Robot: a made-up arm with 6 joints.
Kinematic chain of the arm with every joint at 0, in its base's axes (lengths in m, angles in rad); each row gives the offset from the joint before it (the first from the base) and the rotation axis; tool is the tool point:
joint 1: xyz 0 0 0.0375 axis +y
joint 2: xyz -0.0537 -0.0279 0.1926 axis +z
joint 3: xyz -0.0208 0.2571 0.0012 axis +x
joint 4: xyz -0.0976 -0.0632 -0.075 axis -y
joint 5: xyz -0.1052 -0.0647 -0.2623 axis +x
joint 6: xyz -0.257 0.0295 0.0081 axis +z
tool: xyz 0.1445 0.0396 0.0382
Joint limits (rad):
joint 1: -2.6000..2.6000
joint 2: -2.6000..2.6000
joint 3: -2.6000..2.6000
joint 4: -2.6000..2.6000
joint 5: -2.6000..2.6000
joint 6: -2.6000..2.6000
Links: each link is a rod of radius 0.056 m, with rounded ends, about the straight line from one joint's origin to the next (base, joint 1, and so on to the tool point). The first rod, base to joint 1, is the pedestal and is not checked.
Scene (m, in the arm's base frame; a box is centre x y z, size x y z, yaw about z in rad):
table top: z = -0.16
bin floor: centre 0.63 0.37 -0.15 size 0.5 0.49 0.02 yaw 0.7
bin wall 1: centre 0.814 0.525 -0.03 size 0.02 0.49 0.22 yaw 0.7
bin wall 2: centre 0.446 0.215 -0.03 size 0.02 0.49 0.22 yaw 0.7
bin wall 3: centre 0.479 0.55 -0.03 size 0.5 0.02 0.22 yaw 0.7
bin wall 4: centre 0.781 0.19 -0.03 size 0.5 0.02 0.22 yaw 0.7
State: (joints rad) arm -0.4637 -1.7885 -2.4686 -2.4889 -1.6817 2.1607
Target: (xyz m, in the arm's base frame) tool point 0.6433 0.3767 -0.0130
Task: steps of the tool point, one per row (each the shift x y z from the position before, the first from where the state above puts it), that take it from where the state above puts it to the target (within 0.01 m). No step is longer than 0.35 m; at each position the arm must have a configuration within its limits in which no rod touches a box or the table.
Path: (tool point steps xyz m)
1: 0.0878 0.2740 0.0625
2: -0.0404 0.2928 0.0535
3: 0.0000 0.0000 -0.2874

